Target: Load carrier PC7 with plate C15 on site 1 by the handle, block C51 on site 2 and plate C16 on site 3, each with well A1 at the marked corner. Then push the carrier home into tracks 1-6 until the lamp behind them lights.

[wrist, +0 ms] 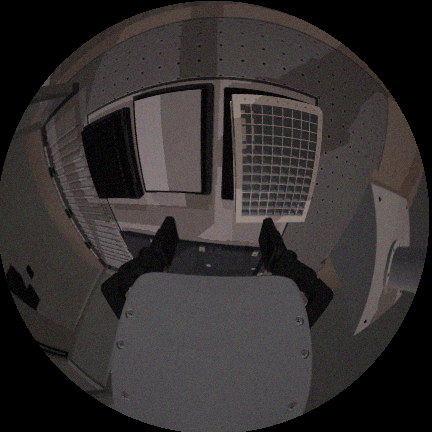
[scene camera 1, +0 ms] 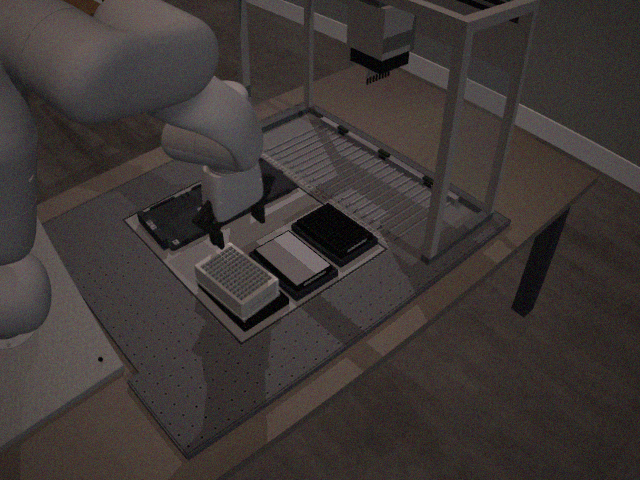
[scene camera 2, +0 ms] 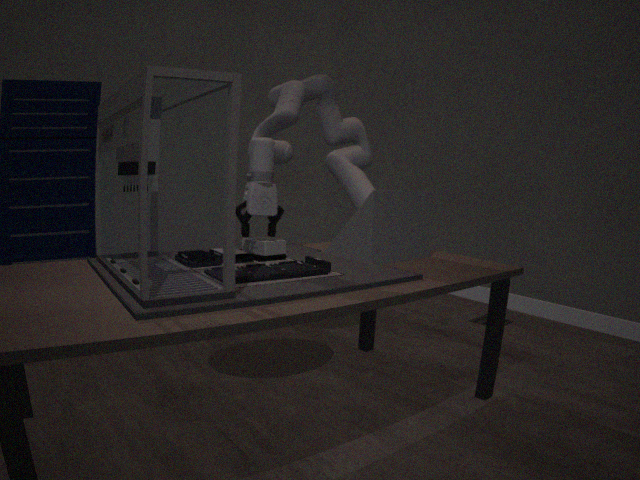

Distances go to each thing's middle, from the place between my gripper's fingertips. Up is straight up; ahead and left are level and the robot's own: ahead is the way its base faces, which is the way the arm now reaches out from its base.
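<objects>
Position of the dark carrier (scene camera 1: pixel 169 222) relative to my hand: 90 mm ahead of it, 160 mm to the left of it, 60 mm below it.
</objects>
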